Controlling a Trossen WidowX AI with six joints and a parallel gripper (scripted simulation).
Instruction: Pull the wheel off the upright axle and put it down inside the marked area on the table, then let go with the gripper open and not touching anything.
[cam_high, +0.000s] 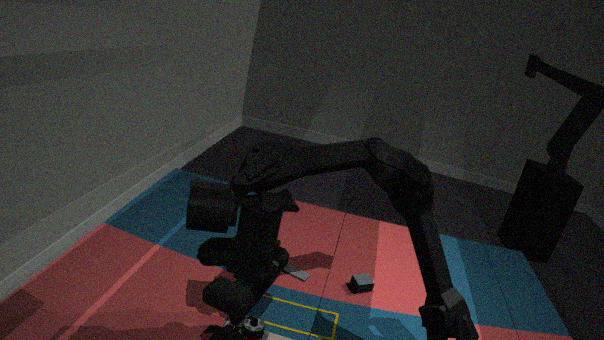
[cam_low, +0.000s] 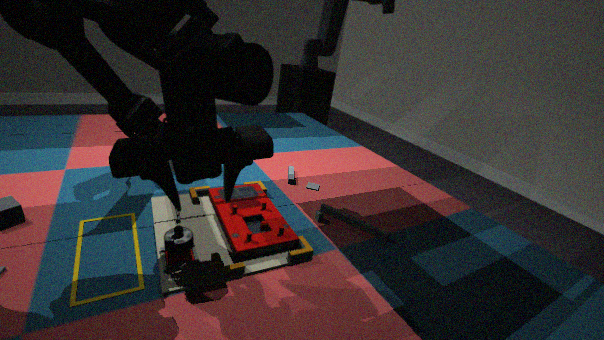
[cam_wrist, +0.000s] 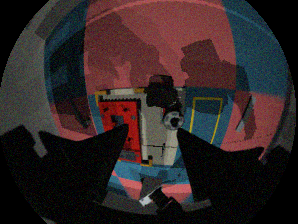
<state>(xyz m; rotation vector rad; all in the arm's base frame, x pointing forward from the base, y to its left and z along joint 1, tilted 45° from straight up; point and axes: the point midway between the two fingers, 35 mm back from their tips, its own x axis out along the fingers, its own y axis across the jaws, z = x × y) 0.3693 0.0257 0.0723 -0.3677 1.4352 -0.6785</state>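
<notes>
Now: gripper tip 6 cm above the wheel, 3 cm to the left of it and 2 cm past it. Round my gripper tip: grey base board 9 cm below, 7 cm to the left, 6 cm behind; grey block 27 cm to the right, 22 cm behind, 9 cm below; long grey bar 29 cm to the left, 9 cm below, 2 cm ahead.
</notes>
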